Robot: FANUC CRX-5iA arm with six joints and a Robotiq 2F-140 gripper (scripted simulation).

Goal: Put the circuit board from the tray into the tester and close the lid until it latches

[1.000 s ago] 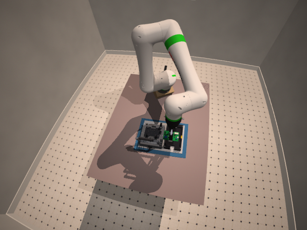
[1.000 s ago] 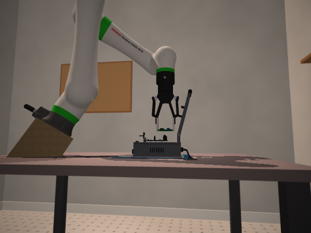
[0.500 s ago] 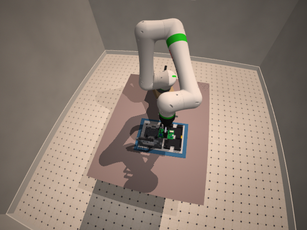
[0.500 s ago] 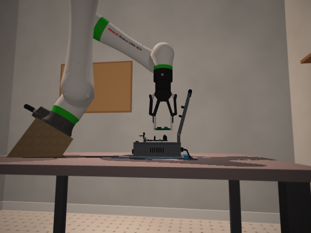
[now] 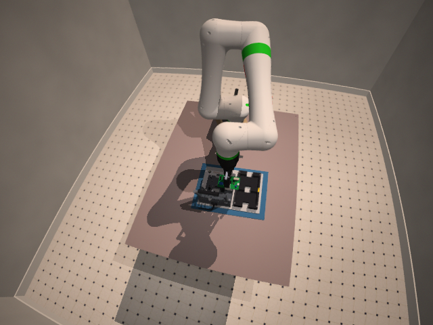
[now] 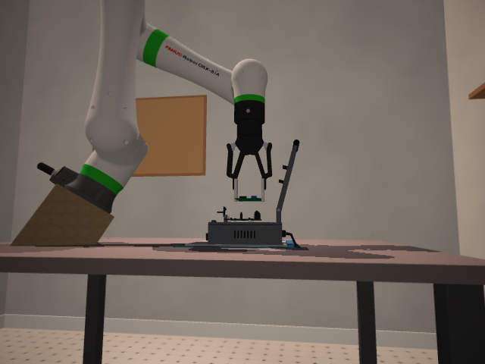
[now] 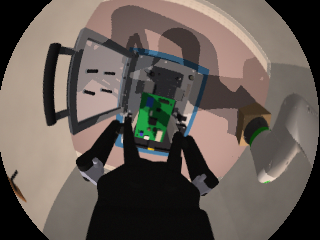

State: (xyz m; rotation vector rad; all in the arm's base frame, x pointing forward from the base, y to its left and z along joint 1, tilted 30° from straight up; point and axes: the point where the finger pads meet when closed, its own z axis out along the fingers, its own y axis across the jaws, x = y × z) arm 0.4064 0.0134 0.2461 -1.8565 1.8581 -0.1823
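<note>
The tester lies 4 cm below my hand, 3 cm to the right of it and 2 cm ahead of it. Round my hand: latch hook: 8 cm behind, 6 cm below, 1 cm to the right; then tester plate: 8 cm below, 6 cm to the right, 1 cm behind; then green circuit board: 2 cm below.
</note>
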